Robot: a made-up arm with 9 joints.
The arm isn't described. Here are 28 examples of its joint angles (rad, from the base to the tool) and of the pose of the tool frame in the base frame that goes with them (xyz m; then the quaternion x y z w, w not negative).
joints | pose
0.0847 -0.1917 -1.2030 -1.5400 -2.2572 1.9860 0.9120 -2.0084 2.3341 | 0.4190 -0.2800 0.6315 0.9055 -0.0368 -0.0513 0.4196
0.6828 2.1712 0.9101 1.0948 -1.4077 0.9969 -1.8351 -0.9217 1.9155 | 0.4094 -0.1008 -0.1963 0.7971 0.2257 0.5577 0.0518
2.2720 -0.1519 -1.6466 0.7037 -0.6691 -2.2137 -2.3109 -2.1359 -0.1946 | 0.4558 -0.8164 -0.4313 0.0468 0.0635 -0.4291 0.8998
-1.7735 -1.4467 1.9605 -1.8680 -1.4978 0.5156 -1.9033 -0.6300 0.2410 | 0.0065 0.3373 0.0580 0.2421 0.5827 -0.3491 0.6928
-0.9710 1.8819 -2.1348 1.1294 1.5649 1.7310 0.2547 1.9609 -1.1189 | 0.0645 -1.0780 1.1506 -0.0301 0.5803 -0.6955 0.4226
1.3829 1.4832 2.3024 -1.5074 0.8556 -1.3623 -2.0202 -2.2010 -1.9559 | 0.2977 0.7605 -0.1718 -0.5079 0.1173 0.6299 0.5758
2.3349 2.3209 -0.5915 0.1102 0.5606 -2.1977 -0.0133 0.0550 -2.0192 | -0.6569 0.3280 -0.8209 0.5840 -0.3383 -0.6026 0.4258
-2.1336 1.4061 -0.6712 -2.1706 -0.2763 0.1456 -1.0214 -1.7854 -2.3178 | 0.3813 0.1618 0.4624 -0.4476 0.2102 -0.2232 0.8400
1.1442 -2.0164 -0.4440 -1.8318 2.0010 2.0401 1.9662 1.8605 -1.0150 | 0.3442 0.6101 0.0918 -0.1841 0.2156 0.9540 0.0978
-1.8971 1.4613 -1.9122 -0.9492 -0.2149 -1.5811 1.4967 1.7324 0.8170 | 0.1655 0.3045 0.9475 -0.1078 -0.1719 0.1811 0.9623
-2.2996 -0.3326 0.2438 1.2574 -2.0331 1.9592 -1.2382 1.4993 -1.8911 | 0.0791 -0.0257 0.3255 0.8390 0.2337 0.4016 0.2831
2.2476 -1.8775 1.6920 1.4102 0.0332 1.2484 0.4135 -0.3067 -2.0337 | -0.6684 0.2730 0.0969 0.4664 0.7143 -0.4437 0.2747
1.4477 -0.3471 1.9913 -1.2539 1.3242 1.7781 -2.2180 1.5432 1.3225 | 0.4576 -0.4574 -0.2566 0.3069 -0.6366 0.4069 0.5787
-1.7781 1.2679 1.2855 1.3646 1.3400 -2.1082 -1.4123 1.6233 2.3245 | 0.1253 0.3776 1.1220 0.2224 -0.3545 -0.7303 0.5399
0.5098 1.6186 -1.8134 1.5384 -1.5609 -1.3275 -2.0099 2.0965 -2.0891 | 0.6542 0.2521 0.5019 -0.0904 -0.1362 0.7229 0.6714
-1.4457 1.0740 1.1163 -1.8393 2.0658 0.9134 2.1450 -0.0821 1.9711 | -0.6165 0.3971 0.8315 -0.3396 -0.8862 0.0172 0.3147
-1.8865 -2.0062 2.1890 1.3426 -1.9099 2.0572 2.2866 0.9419 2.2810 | -0.3259 0.2538 0.4664 -0.0359 -0.9495 0.2883 0.1190
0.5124 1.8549 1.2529 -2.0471 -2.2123 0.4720 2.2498 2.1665 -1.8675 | 0.2550 0.3756 0.0227 -0.2536 -0.5165 -0.5395 0.6147
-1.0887 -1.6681 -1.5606 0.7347 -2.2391 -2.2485 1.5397 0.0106 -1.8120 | -0.0687 0.3304 0.3431 0.2781 0.7803 0.5084 0.2352
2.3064 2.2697 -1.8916 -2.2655 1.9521 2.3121 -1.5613 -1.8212 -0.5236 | -0.7971 -0.1508 -0.3068 -0.1130 0.5580 0.7395 0.3592
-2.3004 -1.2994 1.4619 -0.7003 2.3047 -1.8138 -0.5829 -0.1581 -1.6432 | -0.7220 -0.5465 0.1309 0.0557 -0.9179 0.2727 0.2830
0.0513 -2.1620 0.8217 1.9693 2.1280 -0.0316 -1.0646 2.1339 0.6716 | -0.1646 -0.2883 0.3590 0.6380 0.7140 0.1657 0.2362
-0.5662 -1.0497 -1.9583 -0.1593 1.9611 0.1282 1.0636 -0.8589 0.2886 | -0.2690 0.2974 0.1391 -0.6680 -0.4142 -0.5088 0.3511
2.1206 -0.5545 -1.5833 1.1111 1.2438 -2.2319 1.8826 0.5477 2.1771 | 0.8398 -0.0903 0.0522 -0.7482 -0.5463 -0.0665 0.3706
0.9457 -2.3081 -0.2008 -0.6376 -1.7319 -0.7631 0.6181 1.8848 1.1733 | -0.0084 -0.0529 -0.1719 -0.0535 0.1896 0.9771 0.0807
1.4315 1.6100 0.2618 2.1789 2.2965 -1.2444 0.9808 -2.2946 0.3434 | 0.5264 0.2185 -0.2899 -0.3643 0.5591 -0.6347 0.3897
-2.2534 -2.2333 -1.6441 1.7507 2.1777 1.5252 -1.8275 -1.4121 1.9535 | -1.0119 0.5535 0.3108 -0.5054 0.7440 0.2513 0.3576
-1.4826 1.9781 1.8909 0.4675 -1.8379 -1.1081 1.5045 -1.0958 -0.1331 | 0.0970 -0.2865 0.7112 0.6608 0.0667 -0.2438 0.7067
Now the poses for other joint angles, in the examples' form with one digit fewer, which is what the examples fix.
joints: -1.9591 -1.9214 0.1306 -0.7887 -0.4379 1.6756 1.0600 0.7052 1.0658
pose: 0.108 0.612 0.092 0.050 0.205 0.656 0.724
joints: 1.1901 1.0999 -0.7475 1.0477 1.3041 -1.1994 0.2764 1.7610 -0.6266
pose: 1.417 -0.464 -0.344 -0.032 0.232 -0.453 0.860
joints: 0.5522 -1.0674 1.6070 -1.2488 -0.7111 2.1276 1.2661 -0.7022 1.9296
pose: 0.056 0.248 0.585 -0.136 -0.720 0.323 0.599
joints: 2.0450 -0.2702 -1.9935 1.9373 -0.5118 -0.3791 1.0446 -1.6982 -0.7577
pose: 0.574 -0.073 -0.133 -0.394 -0.320 -0.833 0.222
